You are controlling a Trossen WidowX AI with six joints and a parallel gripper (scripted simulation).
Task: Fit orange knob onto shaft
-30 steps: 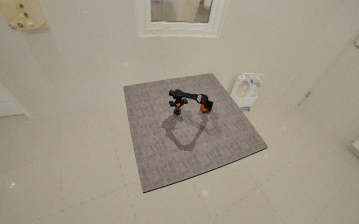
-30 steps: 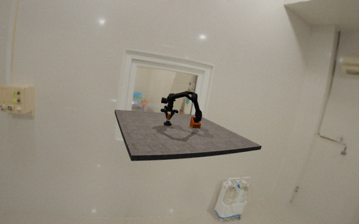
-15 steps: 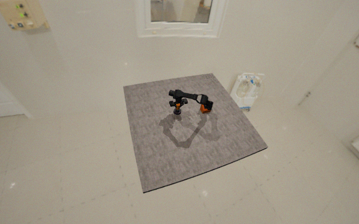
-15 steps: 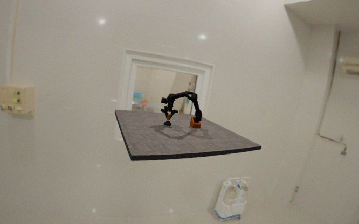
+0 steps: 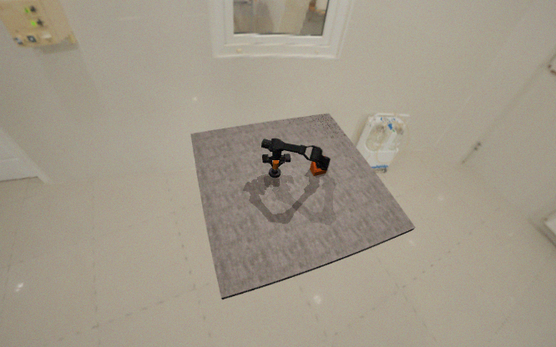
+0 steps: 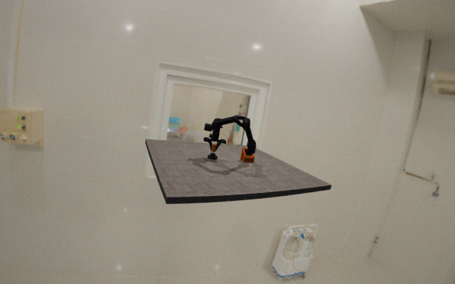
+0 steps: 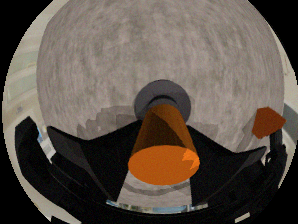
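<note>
My gripper tip is 40 mm above the round pedestal. The rest, counted from my gripper tip: orange knob (30 mm above).
</note>
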